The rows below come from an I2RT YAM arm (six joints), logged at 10 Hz.
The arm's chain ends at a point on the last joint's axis. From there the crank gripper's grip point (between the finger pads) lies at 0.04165 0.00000 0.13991 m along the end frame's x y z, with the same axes.
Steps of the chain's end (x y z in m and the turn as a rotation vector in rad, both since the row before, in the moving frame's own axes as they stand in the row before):
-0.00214, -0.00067, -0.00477, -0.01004, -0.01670, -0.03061
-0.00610, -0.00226, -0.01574, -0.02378, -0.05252, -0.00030
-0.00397, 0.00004, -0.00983, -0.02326, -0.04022, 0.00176
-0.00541, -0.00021, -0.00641, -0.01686, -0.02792, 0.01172
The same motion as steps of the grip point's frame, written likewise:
-0.00448, -0.00050, -0.00409, -0.01004, -0.01670, -0.03061
-0.01350, 0.00108, -0.01379, -0.02378, -0.05252, -0.00030
-0.00963, 0.00338, -0.00831, -0.02326, -0.04022, 0.00176
-0.00935, 0.00262, -0.00533, -0.01686, -0.02792, 0.01172

